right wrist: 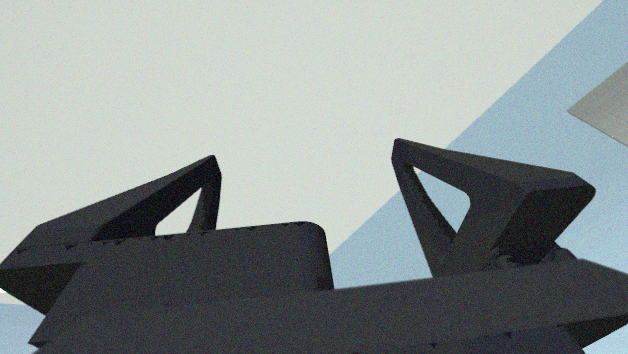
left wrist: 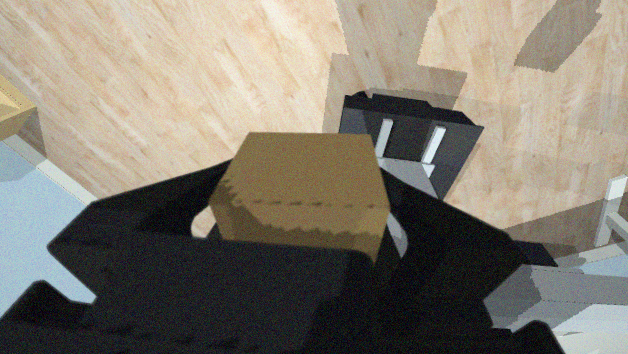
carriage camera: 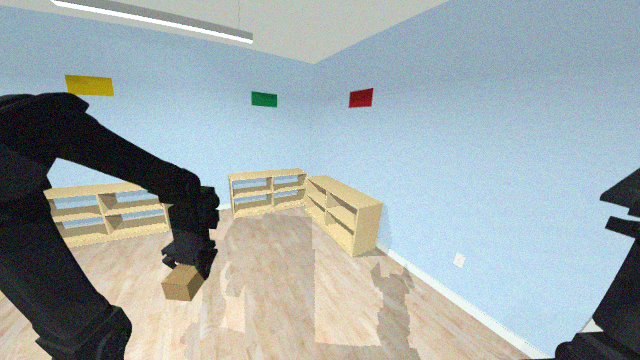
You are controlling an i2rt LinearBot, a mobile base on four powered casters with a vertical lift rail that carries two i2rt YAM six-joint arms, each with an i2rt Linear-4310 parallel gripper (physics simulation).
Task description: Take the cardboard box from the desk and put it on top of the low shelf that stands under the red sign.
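Places are measured from the left arm's base along level axes (x ahead, y left, z up), in centimetres.
Where they show: left gripper, fingertip midpoint: (left wrist: 309, 167); right gripper, fingertip midpoint: (right wrist: 306, 156).
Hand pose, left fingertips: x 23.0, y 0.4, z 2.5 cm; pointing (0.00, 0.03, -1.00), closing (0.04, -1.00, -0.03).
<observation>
After its pixels a point has its place.
The cardboard box (carriage camera: 181, 283) {z 7.3, x 16.6, y -1.9 cm} (left wrist: 305, 170) {z 5.5, x 25.0, y 0.4 cm} is held between the fingers of my left gripper (carriage camera: 186, 267), above the wood floor in the carriage view. My left gripper is shut on it; parts of its fingers show on both sides of the box in the left wrist view. My right gripper (right wrist: 306, 156) {z 44.3, x 2.1, y -65.7 cm} is open and empty, pointing at the ceiling and wall. The red sign (carriage camera: 361, 98) {z 79.1, x 227.8, y -66.4 cm} hangs on the right wall near the corner. The low shelf (carriage camera: 369, 229) {z -65.2, x 168.2, y -83.3 cm} under it stands against that wall, some way off from the box. The desk is not seen in the carriage view.
A second low shelf (carriage camera: 270, 173) {z -34.9, x 262.4, y 60.4 cm} stands in the corner under the green sign (carriage camera: 264, 99) {z 79.3, x 282.7, y 76.0 cm}. A third low shelf (carriage camera: 106, 210) {z -59.7, x 140.4, y 221.4 cm} stands at the left under the yellow sign (carriage camera: 90, 85) {z 79.5, x 167.4, y 241.0 cm}, partly behind my left arm. My dark mobile base (left wrist: 407, 135) {z -66.1, x -7.2, y -31.7 cm} shows in the left wrist view.
</observation>
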